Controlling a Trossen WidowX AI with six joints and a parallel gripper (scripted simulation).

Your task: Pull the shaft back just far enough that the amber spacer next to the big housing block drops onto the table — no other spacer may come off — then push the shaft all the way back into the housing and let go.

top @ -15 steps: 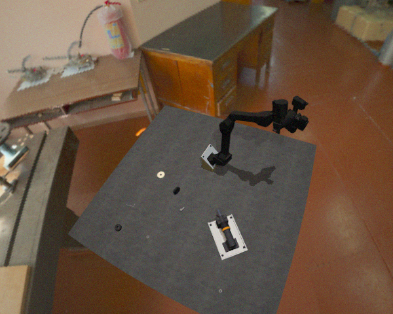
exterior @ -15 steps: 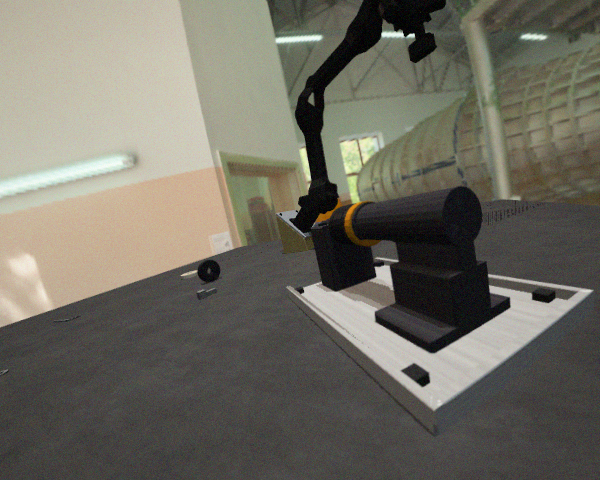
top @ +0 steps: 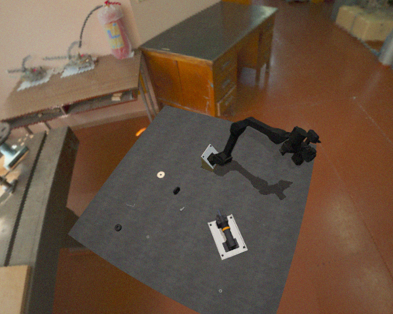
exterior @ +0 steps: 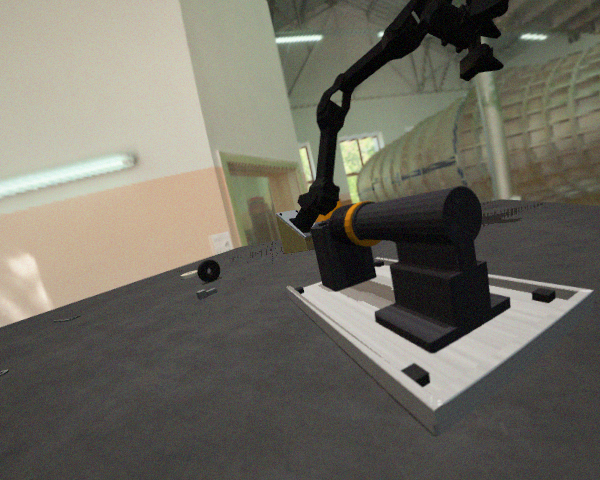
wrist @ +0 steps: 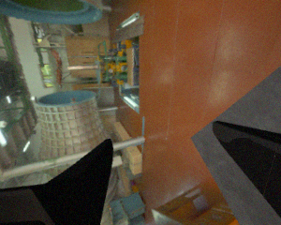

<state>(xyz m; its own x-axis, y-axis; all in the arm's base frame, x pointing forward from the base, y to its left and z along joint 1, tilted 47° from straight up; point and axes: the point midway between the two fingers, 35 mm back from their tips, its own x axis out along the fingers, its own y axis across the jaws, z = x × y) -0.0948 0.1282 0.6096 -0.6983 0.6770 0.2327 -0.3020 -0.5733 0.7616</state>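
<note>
My gripper tip is 490 mm short of the blue-grey shaft, 300 mm above it and 250 mm to the left of it. Also, from my gripper tip: amber spacer (500 mm ahead, 300 mm below, 230 mm to the right); then small grey piece (530 mm to the right, 510 mm ahead, 370 mm below); then white washer (810 mm to the right, 390 mm ahead, 370 mm below).
</note>
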